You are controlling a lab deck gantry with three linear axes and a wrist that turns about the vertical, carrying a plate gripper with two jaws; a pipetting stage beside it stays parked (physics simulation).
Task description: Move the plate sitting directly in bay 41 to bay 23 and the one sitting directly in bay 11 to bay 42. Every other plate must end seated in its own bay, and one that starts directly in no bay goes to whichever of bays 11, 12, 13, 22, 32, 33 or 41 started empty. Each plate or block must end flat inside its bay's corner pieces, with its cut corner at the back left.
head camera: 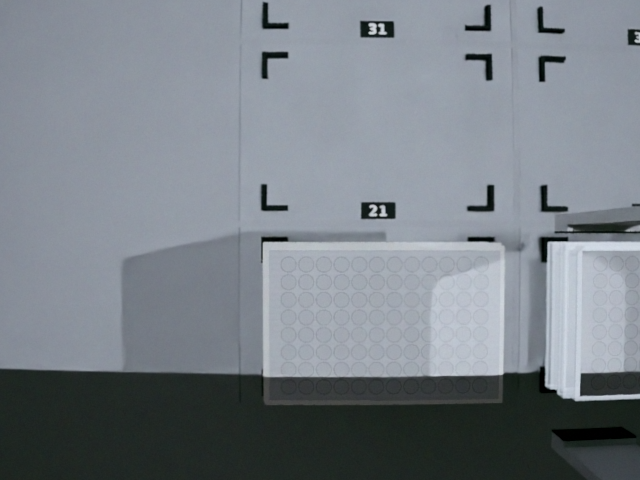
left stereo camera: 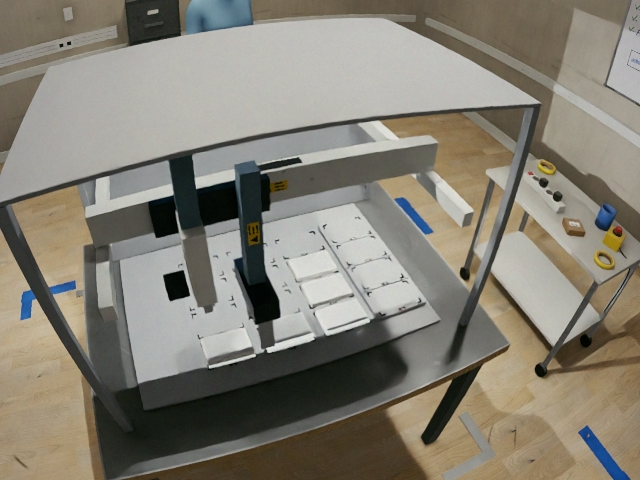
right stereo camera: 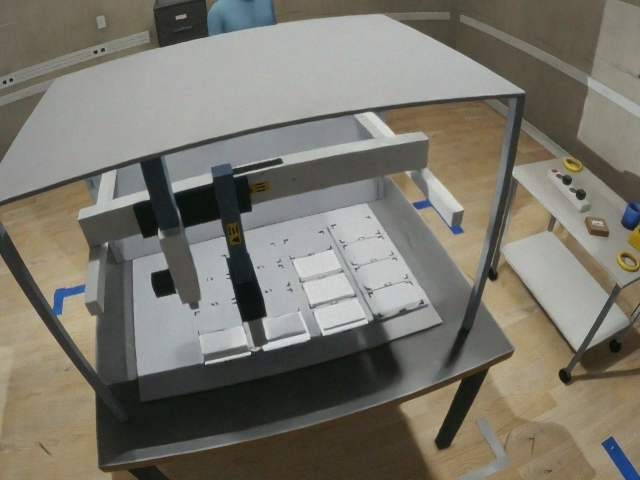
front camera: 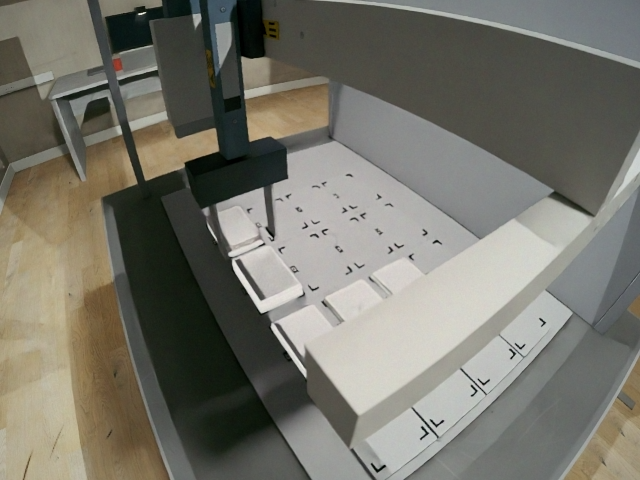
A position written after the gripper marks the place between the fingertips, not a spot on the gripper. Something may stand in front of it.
In view: the gripper (head camera: 589, 331), a back wall (right stereo camera: 264, 145), a roof (left stereo camera: 97, 116), a bay 14 (left stereo camera: 388, 299) and a bay 22 (head camera: 572, 126).
The gripper also shows in the left stereo camera view (left stereo camera: 260, 331), in the right stereo camera view (right stereo camera: 256, 329) and in the front camera view (front camera: 248, 244). The back wall shows as well in the left stereo camera view (left stereo camera: 222, 159). The bay 22 shows as well in the right stereo camera view (right stereo camera: 283, 302).
